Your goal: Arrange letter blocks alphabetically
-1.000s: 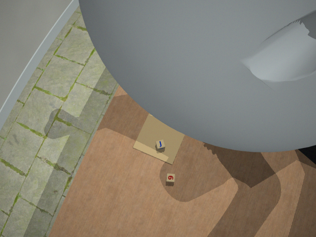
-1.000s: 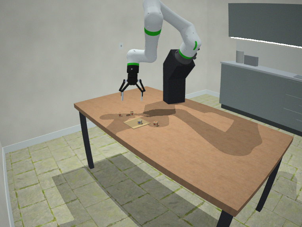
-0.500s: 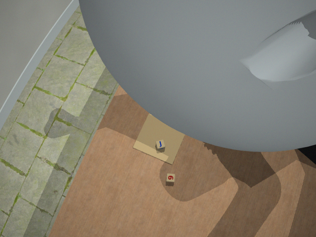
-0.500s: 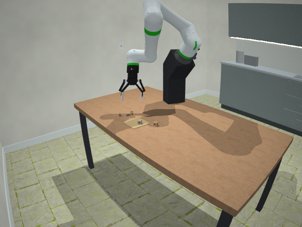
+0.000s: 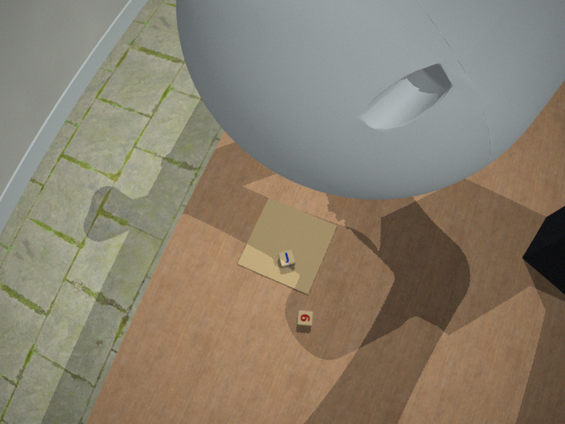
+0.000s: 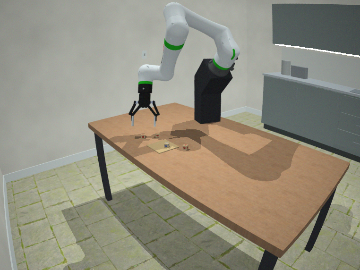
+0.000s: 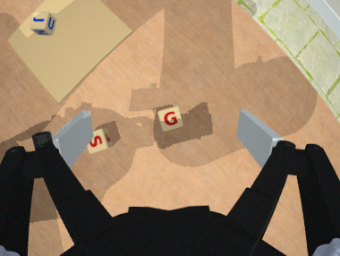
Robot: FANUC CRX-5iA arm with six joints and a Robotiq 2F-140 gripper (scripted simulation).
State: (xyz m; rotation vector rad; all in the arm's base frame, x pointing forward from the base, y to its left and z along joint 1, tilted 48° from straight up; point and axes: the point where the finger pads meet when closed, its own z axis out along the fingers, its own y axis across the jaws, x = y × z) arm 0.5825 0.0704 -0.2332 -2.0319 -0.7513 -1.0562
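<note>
Now: hand 40 mm past the blue j block, 220 mm to the right of it and 70 mm above it. The rest, counted from my hand: tan mat: 30 mm behind, 190 mm to the left, 80 mm below; red g block: 10 mm ahead, 70 mm below; red s block: 80 mm behind, 40 mm to the left, 70 mm below.
</note>
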